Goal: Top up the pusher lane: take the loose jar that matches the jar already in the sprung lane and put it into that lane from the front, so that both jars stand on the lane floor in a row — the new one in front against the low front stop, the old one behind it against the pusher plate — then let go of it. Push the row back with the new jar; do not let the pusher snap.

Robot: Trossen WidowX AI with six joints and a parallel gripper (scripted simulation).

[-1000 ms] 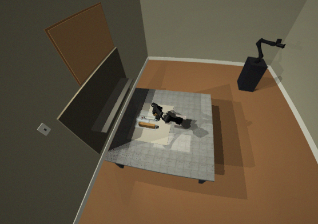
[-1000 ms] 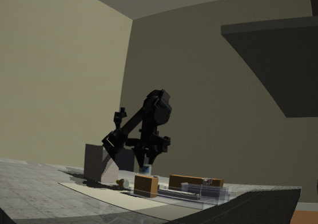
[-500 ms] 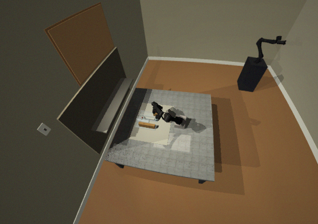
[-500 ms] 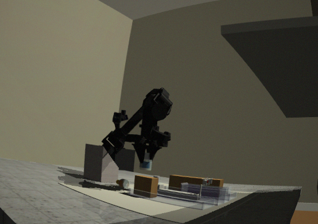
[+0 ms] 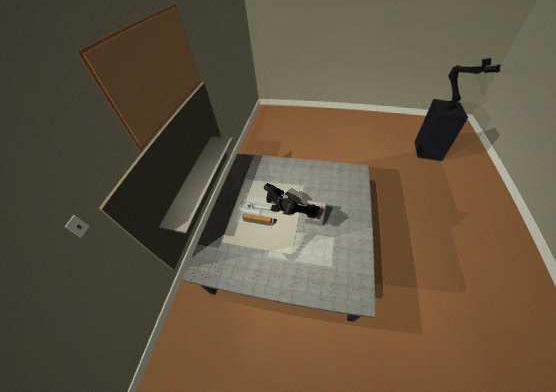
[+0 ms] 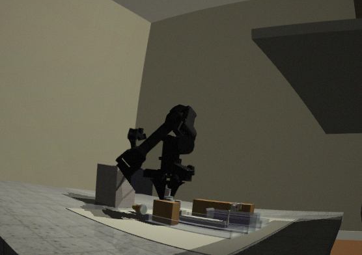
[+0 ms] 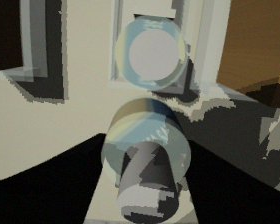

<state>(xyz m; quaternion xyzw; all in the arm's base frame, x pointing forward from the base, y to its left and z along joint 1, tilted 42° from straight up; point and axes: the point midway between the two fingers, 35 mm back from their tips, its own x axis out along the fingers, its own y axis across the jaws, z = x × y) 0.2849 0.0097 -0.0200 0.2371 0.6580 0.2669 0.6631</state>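
The cream mat lies 100 mm ahead of my gripper tip, 30 mm to the left of it and 70 mm below it. Round my gripper tip: clear pusher lane unit: 200 mm ahead, 30 mm to the left, 50 mm below; wall shelf: 550 mm ahead, 60 mm to the left, 300 mm above.
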